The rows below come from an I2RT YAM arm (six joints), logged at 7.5 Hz.
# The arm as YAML. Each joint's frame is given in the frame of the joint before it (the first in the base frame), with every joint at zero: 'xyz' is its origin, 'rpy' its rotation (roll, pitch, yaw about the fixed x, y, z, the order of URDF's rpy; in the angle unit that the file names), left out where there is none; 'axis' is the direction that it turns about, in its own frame. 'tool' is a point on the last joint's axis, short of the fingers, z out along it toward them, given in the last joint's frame.
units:
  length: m
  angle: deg
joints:
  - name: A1
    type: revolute
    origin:
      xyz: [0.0, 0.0, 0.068]
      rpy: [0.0, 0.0, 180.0]
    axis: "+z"
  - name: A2
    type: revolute
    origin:
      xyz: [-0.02, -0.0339, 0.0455]
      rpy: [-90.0, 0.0, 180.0]
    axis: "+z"
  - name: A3
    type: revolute
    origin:
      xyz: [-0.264, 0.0, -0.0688]
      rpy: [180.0, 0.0, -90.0]
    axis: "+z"
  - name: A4
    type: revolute
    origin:
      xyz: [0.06, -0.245, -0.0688]
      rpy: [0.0, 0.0, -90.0]
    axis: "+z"
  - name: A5
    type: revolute
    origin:
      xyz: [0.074, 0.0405, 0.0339]
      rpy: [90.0, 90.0, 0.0]
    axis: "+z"
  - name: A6
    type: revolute
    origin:
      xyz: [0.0, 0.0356, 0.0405]
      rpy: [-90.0, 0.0, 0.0]
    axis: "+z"
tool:
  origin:
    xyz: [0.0, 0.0, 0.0]
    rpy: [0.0, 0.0, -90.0]
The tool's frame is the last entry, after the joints.
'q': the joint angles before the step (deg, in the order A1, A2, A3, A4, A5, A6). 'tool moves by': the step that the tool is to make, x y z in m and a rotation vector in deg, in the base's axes. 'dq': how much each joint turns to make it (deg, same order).
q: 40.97, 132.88, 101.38, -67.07, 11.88, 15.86
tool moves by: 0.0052, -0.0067, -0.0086, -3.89, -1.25, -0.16
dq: -0.83, 1.31, 0.00, -0.26, 3.83, -0.05
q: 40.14, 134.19, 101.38, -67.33, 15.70, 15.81
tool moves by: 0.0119, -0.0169, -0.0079, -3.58, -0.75, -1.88
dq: -2.53, 1.20, -0.05, -0.41, 3.32, -0.02
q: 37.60, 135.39, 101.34, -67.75, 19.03, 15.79
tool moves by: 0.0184, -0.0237, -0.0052, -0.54, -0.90, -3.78
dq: -3.98, 0.71, 0.00, 1.12, 0.98, 0.00
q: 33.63, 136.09, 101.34, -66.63, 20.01, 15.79
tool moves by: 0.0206, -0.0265, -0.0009, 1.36, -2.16, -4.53
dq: -4.48, 0.02, 0.02, 2.54, -0.04, 0.05
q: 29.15, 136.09, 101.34, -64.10, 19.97, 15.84
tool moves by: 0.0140, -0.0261, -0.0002, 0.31, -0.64, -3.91
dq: -3.95, 0.01, 0.01, 0.72, 0.02, -0.04
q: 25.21, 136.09, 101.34, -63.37, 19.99, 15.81
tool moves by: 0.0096, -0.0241, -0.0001, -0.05, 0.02, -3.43
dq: -3.45, 0.01, -0.01, -0.01, 0.04, -0.01
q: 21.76, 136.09, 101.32, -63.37, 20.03, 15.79
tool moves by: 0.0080, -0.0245, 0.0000, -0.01, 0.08, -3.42
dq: -3.43, 0.00, -0.01, -0.07, -0.02, -0.01
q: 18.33, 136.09, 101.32, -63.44, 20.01, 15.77
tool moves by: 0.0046, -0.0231, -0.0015, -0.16, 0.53, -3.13
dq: -3.13, 0.02, -0.37, -0.17, 0.00, 0.00
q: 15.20, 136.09, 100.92, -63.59, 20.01, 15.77
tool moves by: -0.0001, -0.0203, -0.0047, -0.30, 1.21, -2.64
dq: -2.64, -0.01, -1.26, 0.01, 0.00, 0.00
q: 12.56, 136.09, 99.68, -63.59, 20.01, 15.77
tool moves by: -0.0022, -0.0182, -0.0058, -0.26, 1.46, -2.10
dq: -2.36, 0.01, -1.54, 0.16, 0.02, -0.28
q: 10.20, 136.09, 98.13, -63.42, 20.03, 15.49
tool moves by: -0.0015, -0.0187, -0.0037, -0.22, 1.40, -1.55
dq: -2.49, 0.01, -1.03, -0.04, 0.19, -0.98
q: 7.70, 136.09, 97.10, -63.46, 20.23, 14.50
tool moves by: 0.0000, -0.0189, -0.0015, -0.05, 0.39, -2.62
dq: -2.60, 0.00, -0.43, 0.02, 0.00, 0.03
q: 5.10, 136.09, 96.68, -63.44, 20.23, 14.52
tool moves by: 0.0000, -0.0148, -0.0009, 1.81, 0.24, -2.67
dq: -2.20, 0.01, -0.14, 0.01, -1.88, 0.05
